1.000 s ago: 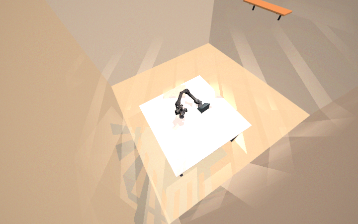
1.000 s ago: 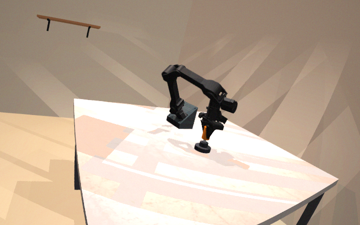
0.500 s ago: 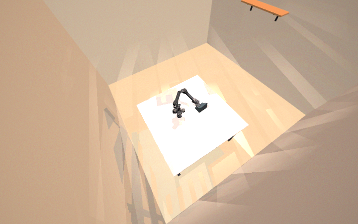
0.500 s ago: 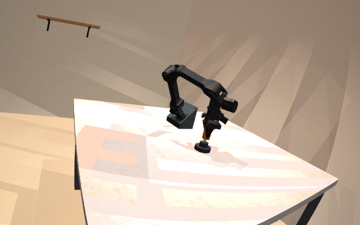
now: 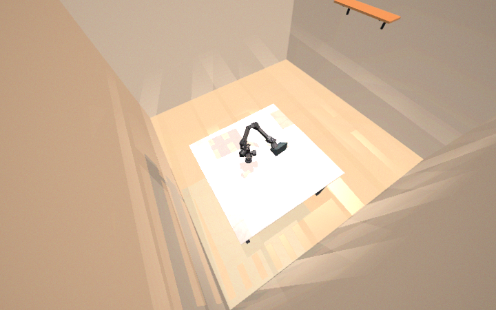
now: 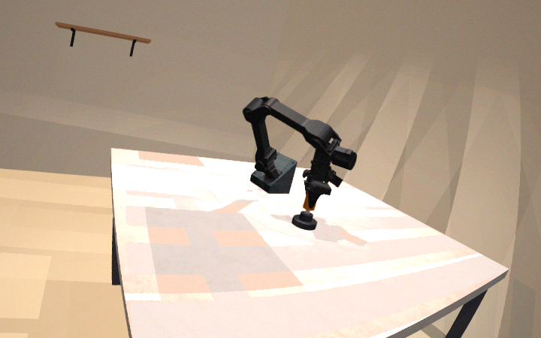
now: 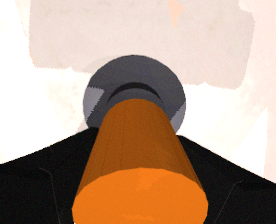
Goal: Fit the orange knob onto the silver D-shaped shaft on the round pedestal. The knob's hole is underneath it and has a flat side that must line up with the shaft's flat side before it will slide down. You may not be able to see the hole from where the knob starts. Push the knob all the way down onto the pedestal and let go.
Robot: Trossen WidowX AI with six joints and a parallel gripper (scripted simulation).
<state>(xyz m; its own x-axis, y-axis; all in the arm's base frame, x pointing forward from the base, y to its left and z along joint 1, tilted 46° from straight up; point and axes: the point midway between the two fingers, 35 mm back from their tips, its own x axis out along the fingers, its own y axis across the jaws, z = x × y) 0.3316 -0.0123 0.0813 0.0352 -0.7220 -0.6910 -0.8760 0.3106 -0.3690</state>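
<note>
The orange knob lies 40 mm above my gripper tip. Round my gripper tip: round pedestal: 40 mm below.
</note>
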